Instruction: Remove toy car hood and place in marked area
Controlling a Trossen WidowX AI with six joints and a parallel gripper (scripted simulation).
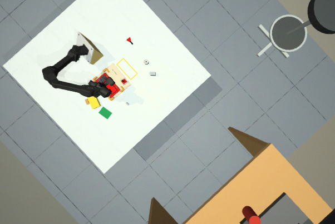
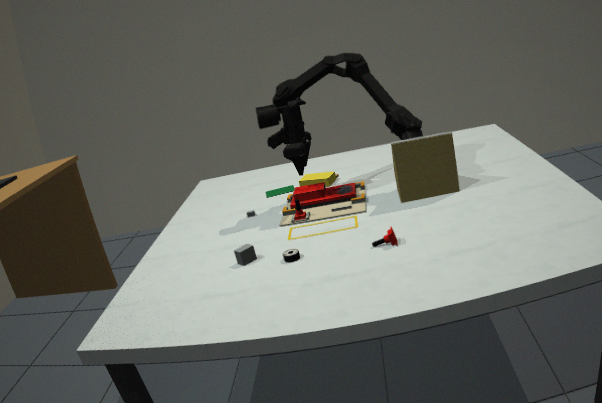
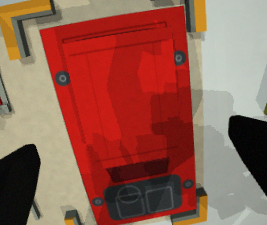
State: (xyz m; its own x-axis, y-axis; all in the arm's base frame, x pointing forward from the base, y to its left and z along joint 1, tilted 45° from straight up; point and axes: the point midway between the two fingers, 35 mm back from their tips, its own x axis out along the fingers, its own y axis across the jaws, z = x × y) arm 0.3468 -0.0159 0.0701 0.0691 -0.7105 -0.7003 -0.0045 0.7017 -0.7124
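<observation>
My gripper tip is now 7 cm above the red hood. From my gripper tip the other things lie so: beige base plate: 10 cm below, 4 cm behind, 3 cm to the left; then green flat piece: 18 cm to the right, 13 cm ahead, 11 cm below; then yellow block: 19 cm to the right, 9 cm below, 1 cm behind.
</observation>
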